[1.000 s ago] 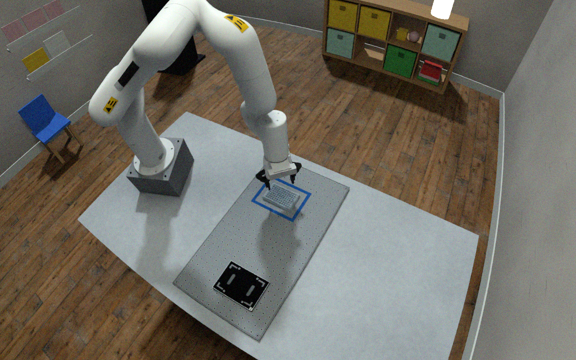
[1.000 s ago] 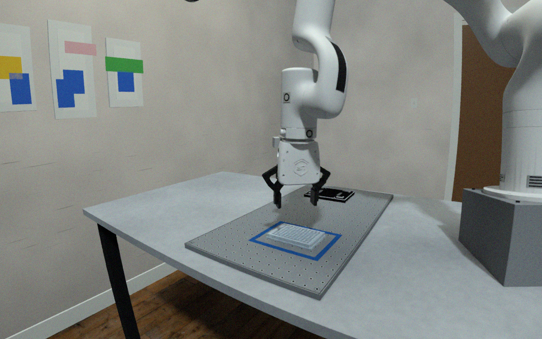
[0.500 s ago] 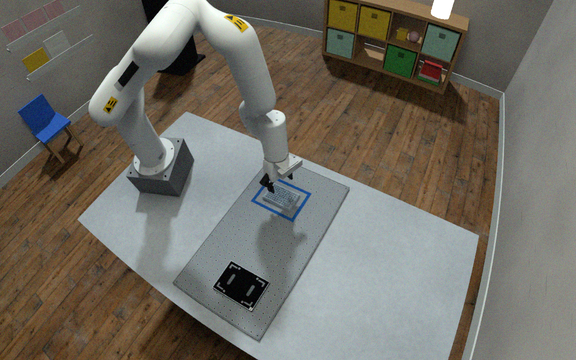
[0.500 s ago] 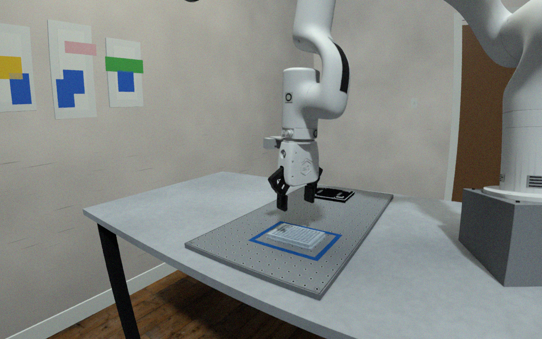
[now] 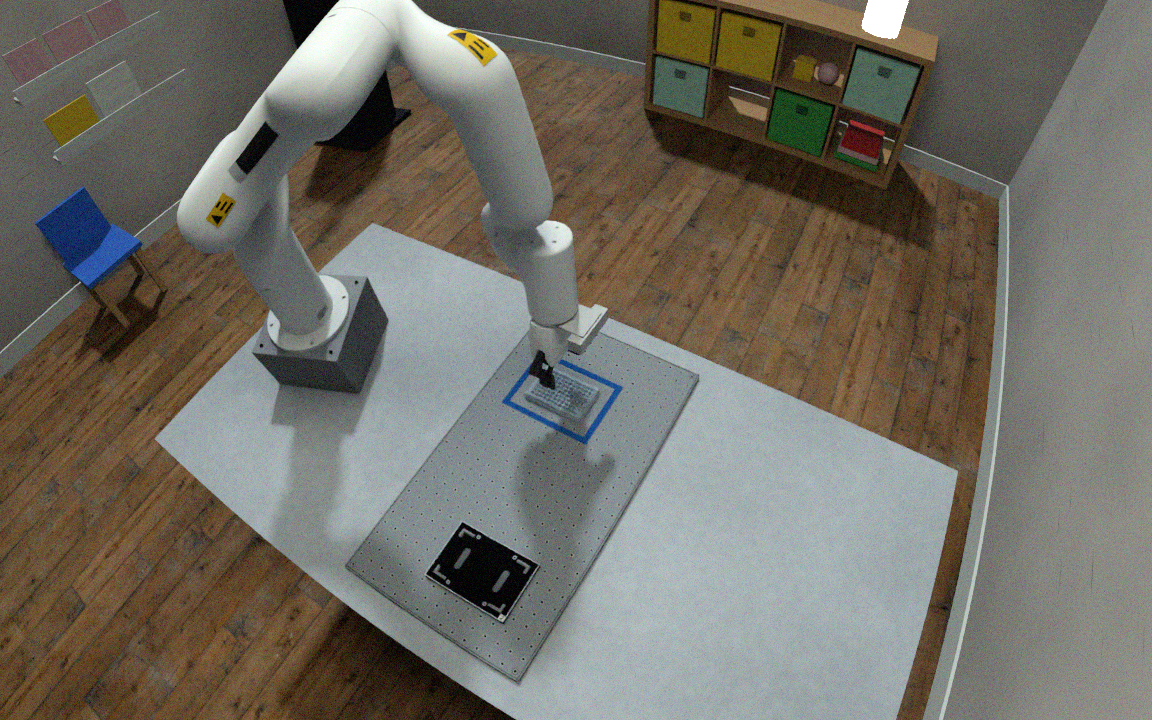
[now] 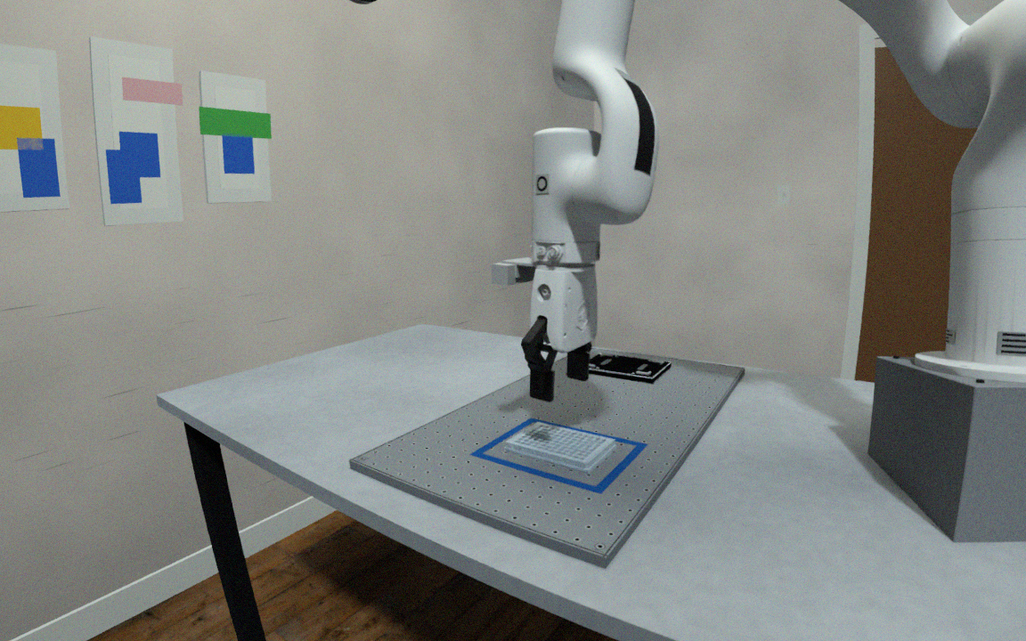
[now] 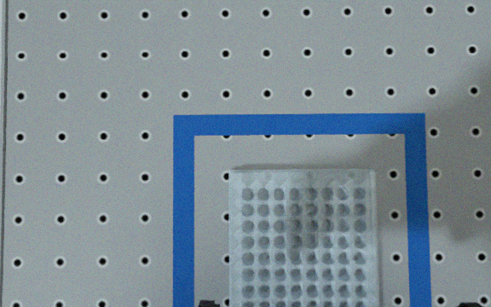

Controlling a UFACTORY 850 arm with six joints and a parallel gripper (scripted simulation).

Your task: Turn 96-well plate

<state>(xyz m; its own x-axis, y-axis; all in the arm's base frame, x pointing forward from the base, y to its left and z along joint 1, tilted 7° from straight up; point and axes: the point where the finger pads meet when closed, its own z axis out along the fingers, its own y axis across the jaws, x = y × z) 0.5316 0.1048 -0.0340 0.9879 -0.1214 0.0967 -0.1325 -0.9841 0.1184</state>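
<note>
Now: hand 90 mm above the 96-well plate. From my hand the other things lie so: black plate nest N1 (20 mm ahead, 390 mm to the right, 90 mm below).
</note>
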